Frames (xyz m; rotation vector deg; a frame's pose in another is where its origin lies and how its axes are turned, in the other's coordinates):
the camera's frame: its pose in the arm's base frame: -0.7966 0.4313 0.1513 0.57 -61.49 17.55
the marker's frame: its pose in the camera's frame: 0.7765 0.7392 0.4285 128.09 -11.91 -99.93
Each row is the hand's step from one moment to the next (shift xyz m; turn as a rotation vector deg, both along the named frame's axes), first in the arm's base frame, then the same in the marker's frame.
Working: the arm's base frame: its pose in the marker's frame: 1.2557 0.8559 1.0761 -159.16 3.44 15.82

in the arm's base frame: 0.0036 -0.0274 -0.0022 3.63 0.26 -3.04
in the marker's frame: 0.0060 0.0249 0.0105 4.10 -1.32 1.99
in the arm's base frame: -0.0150 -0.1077 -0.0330 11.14 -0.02 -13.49
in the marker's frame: -0.0005 0.0898 0.0696 13.40 -4.72 10.22
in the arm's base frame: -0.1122 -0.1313 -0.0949 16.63 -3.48 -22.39
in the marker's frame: -0.0827 0.0914 0.1538 20.67 -4.58 18.49
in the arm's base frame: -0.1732 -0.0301 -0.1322 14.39 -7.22 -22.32
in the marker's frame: -0.1432 -0.0160 0.1662 18.74 -1.03 20.12
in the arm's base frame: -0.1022 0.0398 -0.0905 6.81 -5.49 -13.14
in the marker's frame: -0.0866 -0.0678 0.0902 9.50 0.57 12.59
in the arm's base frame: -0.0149 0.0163 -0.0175 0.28 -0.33 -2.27
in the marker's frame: -0.0126 -0.0212 0.0136 0.72 -0.47 2.15
